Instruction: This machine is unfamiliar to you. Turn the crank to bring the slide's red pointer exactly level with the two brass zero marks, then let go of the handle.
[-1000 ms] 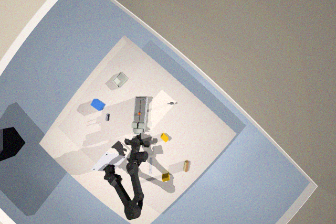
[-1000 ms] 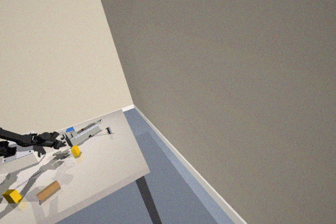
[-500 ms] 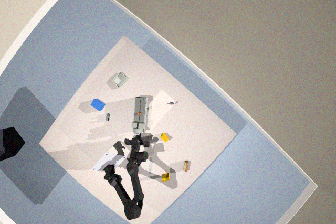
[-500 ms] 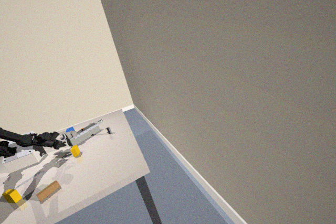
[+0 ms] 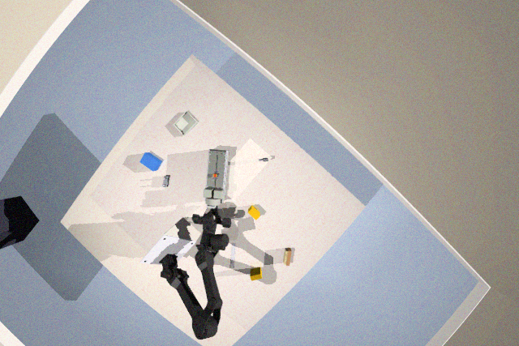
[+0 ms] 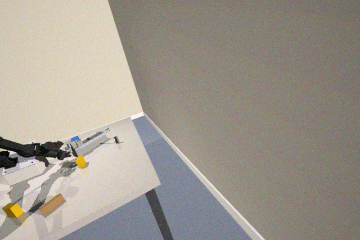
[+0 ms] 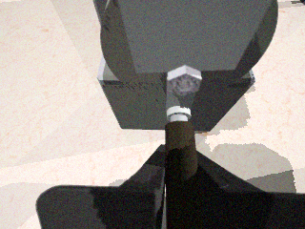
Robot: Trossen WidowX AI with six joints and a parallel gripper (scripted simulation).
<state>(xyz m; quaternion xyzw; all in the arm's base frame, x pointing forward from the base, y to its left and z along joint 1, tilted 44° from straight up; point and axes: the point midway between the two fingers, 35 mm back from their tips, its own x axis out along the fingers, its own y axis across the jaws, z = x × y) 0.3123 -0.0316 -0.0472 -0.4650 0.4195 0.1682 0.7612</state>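
The crank is 40 mm above my gripper tip. From my gripper tip the other things lie so: blue block 100 mm behind, 410 mm to the left, 10 mm below; dark brown crank handle 10 mm behind, 10 mm to the right, 30 mm above; red pointer 120 mm ahead, 110 mm to the left, 50 mm above.
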